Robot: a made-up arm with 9 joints.
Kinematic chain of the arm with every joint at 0, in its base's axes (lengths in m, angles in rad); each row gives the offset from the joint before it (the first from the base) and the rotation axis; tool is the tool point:
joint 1: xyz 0 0 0.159 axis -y
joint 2: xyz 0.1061 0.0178 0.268 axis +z
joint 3: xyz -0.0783 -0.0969 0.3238 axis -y
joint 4: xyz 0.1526 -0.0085 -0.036 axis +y
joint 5: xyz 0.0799 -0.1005 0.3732 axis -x
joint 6: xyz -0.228 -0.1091 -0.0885 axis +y
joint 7: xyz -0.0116 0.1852 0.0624 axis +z
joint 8: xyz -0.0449 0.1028 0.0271 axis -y
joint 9: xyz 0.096 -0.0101 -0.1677 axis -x
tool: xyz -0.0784 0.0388 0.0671
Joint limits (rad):
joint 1: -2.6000..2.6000
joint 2: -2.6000..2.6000
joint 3: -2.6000..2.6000
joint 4: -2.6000..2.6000
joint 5: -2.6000..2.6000
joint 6: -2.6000..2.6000
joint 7: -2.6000..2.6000
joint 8: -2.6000..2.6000
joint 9: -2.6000..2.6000
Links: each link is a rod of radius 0.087 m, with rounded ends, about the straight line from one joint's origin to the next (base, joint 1, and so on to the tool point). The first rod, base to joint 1, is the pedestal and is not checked.
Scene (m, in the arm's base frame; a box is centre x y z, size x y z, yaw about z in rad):
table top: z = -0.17
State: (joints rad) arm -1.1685 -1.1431 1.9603 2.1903 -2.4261 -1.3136 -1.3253 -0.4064 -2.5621
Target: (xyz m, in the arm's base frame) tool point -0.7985 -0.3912 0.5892
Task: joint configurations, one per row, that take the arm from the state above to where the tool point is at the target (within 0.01 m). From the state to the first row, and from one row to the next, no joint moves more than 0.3 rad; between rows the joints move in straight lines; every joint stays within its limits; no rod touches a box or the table.
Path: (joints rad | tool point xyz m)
1: -0.8797 -1.2854 1.8128 2.2586 -2.4551 -1.3283 -1.3436 -0.4288 -2.5684 | 0.9294 -0.1829 1.0842
2: -0.5909 -1.4278 1.6654 2.3269 -2.4841 -1.3430 -1.3618 -0.4511 -2.5747 | 0.5786 -0.2852 1.2708
3: -0.3021 -1.5701 1.5179 2.3952 -2.5130 -1.3577 -1.3801 -0.4735 -2.5811 | 0.1625 -0.3671 1.3224
4: -0.0134 -1.7125 1.3705 2.4634 -2.5420 -1.3724 -1.3983 -0.4959 -2.5874 | -0.2540 -0.4165 1.2133
5: 0.2754 -1.8548 1.2230 2.5317 -2.5710 -1.3870 -1.4166 -0.5183 -2.5937 | -0.5958 -0.4256 0.9528
6: 0.5642 -1.9971 1.0756 2.6000 -2.6000 -1.4017 -1.4348 -0.5406 -2.6000 | -0.7985 -0.3912 0.5892

